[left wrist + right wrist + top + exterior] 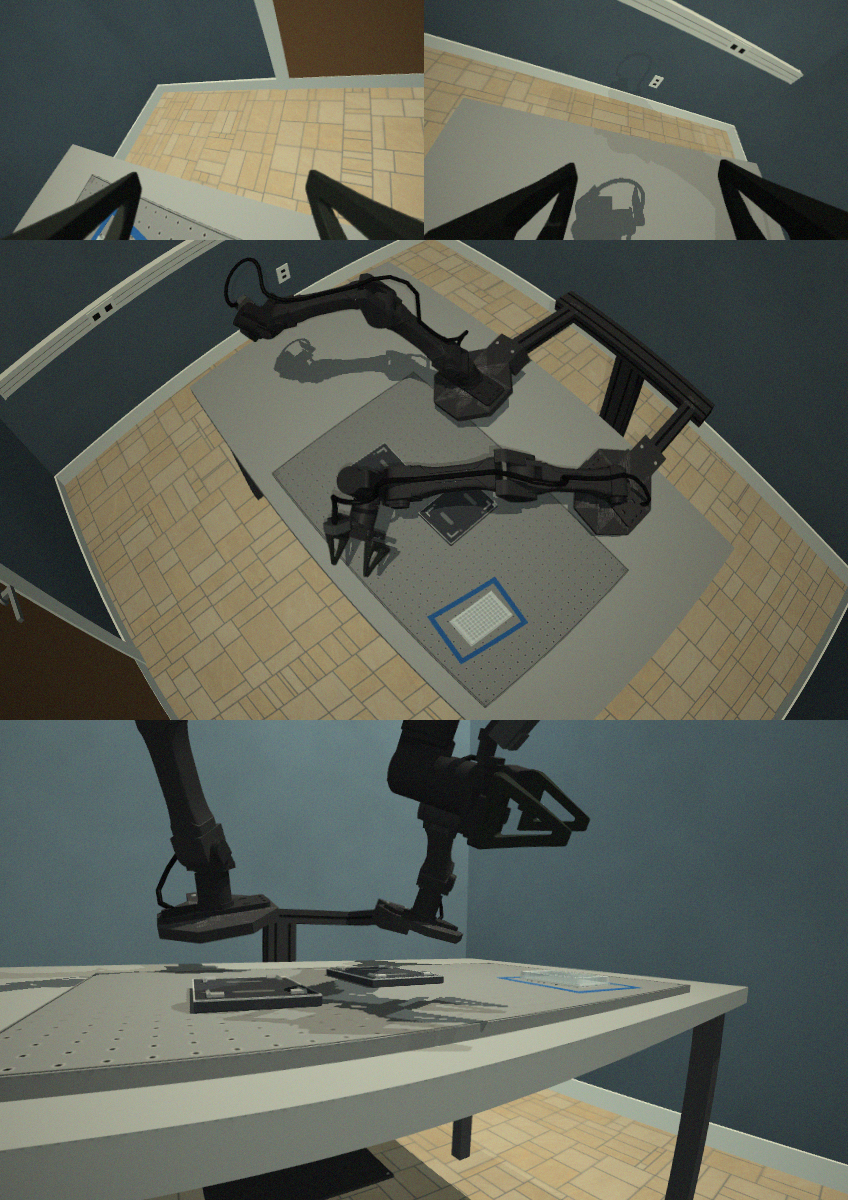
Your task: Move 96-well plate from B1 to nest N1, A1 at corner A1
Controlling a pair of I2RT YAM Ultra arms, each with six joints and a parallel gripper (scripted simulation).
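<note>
The 96-well plate is 260 mm to the left of my left hand, 170 mm below it and 150 mm behind it. The rest, counted from my left hand: A1 label: 400 mm behind, 170 mm below, 70 mm to the left.
</note>
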